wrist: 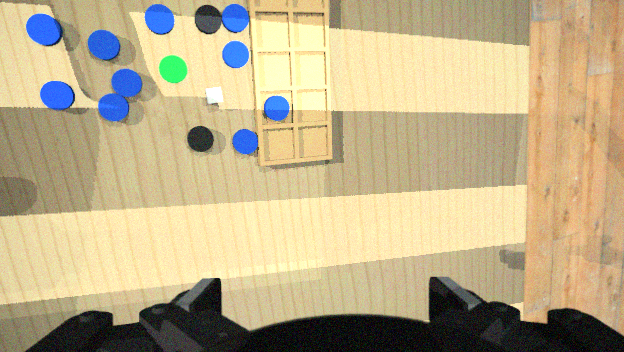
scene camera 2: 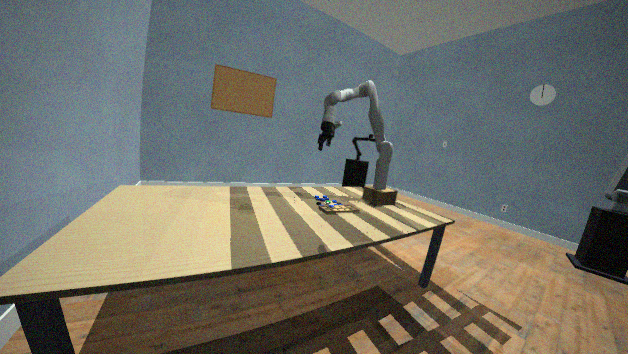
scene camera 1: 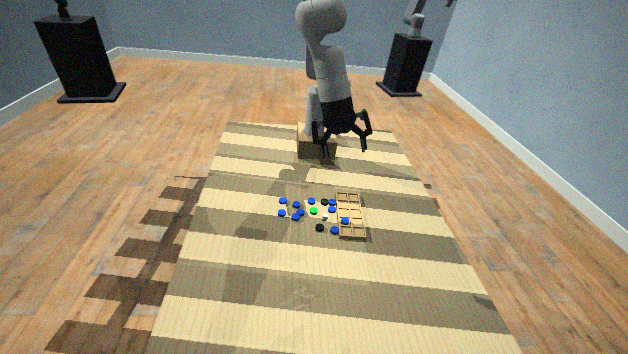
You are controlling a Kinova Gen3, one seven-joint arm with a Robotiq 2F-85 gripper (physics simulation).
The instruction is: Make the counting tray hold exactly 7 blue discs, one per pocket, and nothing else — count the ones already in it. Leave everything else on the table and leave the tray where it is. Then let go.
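Observation:
The wooden counting tray (scene camera 1: 353, 237) (scene camera 2: 339, 212) (wrist: 295, 162) has two columns of pockets. One blue disc (scene camera 1: 345, 220) (wrist: 276, 108) is in its left column, second pocket from the bottom in the wrist view; I see no other disc in the tray. Several blue discs lie left of the tray: one (scene camera 1: 334, 230) (wrist: 245, 141) close against its wall, one (wrist: 235, 54) and another (wrist: 235, 18) near its left side, one (wrist: 159, 19) further left, and a group (wrist: 113, 107) beyond. My gripper (scene camera 1: 345, 151) (scene camera 2: 324, 148) (wrist: 325, 301) is open and empty, high above the table.
A green disc (scene camera 1: 313, 210) (wrist: 173, 69), a small white cube (scene camera 1: 325, 217) (wrist: 214, 95), a black disc (scene camera 1: 319, 227) (wrist: 200, 139) and another black disc (scene camera 1: 324, 202) (wrist: 208, 19) lie among the blue discs. The arm's wooden base block (scene camera 1: 316, 149) (scene camera 2: 380, 196) stands behind them. Striped shadows cross the table.

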